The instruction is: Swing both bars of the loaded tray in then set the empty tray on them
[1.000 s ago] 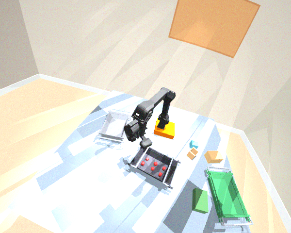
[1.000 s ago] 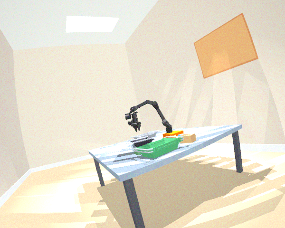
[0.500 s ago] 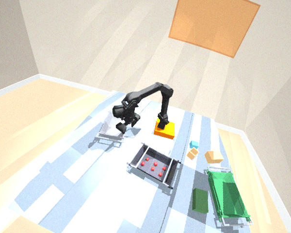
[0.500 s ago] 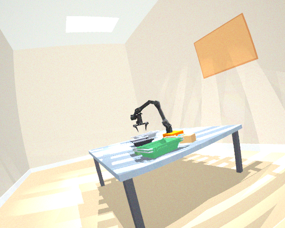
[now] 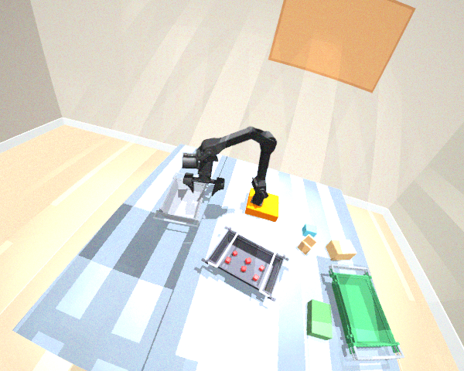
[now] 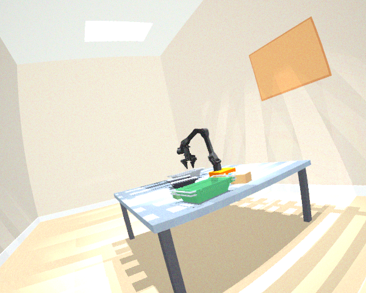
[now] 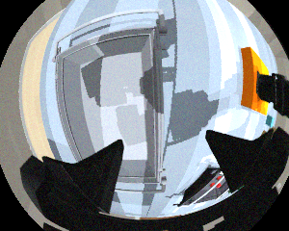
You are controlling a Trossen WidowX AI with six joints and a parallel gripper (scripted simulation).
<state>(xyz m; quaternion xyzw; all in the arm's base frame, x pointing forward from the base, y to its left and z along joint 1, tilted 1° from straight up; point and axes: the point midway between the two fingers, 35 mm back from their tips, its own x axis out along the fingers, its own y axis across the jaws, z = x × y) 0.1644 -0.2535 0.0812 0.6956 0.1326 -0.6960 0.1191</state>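
My gripper tip is now 8 cm to the left of the clear tray, 5 cm above it and 2 cm short of it. Also, from my gripper tip: green block 64 cm to the left, 30 cm ahead, 8 cm below; then tan wedge 75 cm to the left, 7 cm below, 7 cm behind; then cyan block 57 cm to the left, 12 cm behind, 7 cm below.
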